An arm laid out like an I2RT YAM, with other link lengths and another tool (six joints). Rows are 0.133 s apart.
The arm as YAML. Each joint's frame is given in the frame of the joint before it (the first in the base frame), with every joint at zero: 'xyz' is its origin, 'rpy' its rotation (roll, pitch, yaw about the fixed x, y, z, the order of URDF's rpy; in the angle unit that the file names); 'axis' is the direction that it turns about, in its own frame. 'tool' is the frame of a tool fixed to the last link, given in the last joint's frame.
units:
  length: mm
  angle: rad
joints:
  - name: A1
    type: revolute
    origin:
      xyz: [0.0, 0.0, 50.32]
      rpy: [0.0, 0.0, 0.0]
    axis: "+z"
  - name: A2
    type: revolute
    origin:
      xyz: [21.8, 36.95, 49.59]
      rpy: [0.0, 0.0, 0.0]
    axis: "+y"
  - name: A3
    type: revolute
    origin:
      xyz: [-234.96, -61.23, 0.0]
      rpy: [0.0, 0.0, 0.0]
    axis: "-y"
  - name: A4
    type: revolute
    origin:
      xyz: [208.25, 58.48, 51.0]
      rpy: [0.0, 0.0, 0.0]
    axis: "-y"
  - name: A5
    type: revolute
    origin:
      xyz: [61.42, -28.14, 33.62]
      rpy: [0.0, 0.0, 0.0]
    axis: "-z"
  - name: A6
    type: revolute
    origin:
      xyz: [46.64, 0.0, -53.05]
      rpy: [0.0, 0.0, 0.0]
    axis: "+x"
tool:
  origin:
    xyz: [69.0, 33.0, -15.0]
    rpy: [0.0, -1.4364, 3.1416]
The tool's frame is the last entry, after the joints.
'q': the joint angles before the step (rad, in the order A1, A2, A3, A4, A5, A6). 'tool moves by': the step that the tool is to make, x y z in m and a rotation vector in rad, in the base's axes. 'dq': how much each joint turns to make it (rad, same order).
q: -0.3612 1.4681 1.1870 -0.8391 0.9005 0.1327
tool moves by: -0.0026 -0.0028 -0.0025 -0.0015 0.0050 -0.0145
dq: -0.0125 0.0013 -0.0107 0.0074 0.0037 0.0007
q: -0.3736 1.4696 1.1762 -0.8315 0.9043 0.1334
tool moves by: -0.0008 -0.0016 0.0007 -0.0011 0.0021 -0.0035
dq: -0.0068 -0.0002 0.0026 0.0004 0.0002 -0.0060
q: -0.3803 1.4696 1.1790 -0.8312 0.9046 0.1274
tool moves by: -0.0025 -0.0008 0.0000 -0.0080 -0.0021 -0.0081
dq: -0.0036 -0.0091 -0.0111 0.0054 0.0080 0.0019
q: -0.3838 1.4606 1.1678 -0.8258 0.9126 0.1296
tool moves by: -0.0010 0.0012 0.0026 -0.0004 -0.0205 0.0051
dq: -0.0005 -0.0215 -0.0082 0.0082 -0.0091 -0.0029
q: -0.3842 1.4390 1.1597 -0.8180 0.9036 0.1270
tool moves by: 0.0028 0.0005 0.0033 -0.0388 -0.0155 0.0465
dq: 0.0116 -0.0382 -0.0370 0.0856 0.0091 -0.0736
